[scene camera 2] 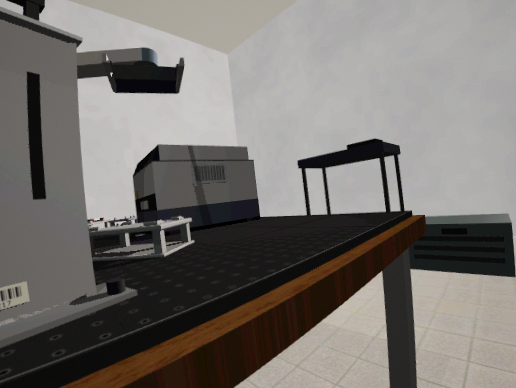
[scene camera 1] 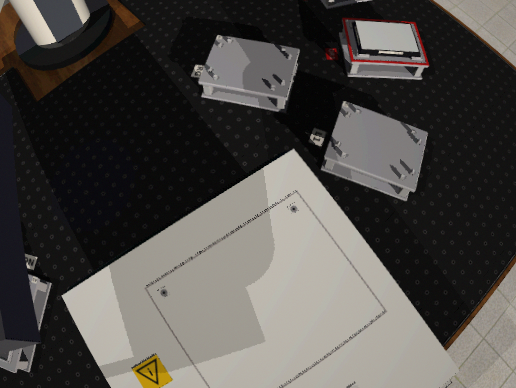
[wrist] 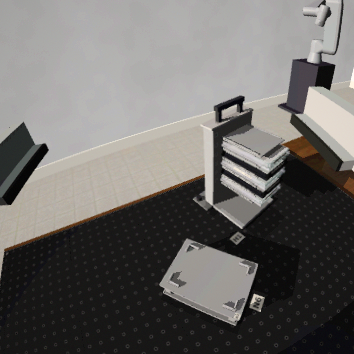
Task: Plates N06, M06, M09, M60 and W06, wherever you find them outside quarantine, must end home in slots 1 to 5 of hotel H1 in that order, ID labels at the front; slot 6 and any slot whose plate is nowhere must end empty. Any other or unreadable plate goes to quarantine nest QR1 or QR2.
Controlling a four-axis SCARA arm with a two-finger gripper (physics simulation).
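Seen in the pictures: gripper, fingertip midpoint: (scene camera 2: pixel 144 59) (wrist: pixel 162 114); arm's base, link origin: (scene camera 1: pixel 64 30).
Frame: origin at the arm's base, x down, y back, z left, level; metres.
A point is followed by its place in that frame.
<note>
My gripper (scene camera 2: pixel 146 90) (wrist: pixel 162 114) {x -0.424, y -0.583, z -0.358 m} is open and empty, high above the table. Hotel H1 (wrist: pixel 208 167) {x -0.144, y -0.407, z -0.613 m} (scene camera 2: pixel 57 150) {x -0.146, y -0.392, z -0.633 m} stands upright beyond its H1 label in the wrist view. Several plates (wrist: pixel 250 172) {x -0.178, y -0.356, z -0.516 m} are stacked in it; their IDs and exact slots cannot be read. Nest N6 (wrist: pixel 215 277) {x -0.063, y -0.515, z -0.399 m} (scene camera 1: pixel 42 295) {x -0.018, y -0.529, z -0.335 m} is bare on top in the wrist view and partly hidden in scene camera 1. A red-rimmed nest (scene camera 1: pixel 422 56) {x -0.062, y -0.642, z 0.498 m} with a red, unreadable label bears a plate (scene camera 1: pixel 387 36) {x -0.077, y -0.569, z 0.465 m} with a pale top. No ID is readable on it.
Bare nests RG (scene camera 1: pixel 240 65) {x -0.063, y -0.436, z 0.198 m} and L1 (scene camera 1: pixel 377 145) {x -0.063, y -0.714, z 0.264 m} stand beyond the white-topped instrument (scene camera 1: pixel 320 260) {x -0.264, y -0.800, z 0.004 m} (scene camera 2: pixel 200 175) {x -0.172, y -0.770, z -0.242 m}. A dark part covers the left edge of scene camera 1. A black handle (wrist: pixel 229 105) {x -0.286, y -0.345, z -0.623 m} tops the hotel. The table's wooden edge (scene camera 2: pixel 300 280) {x 0.000, y -0.569, z -0.733 m} borders the floor.
</note>
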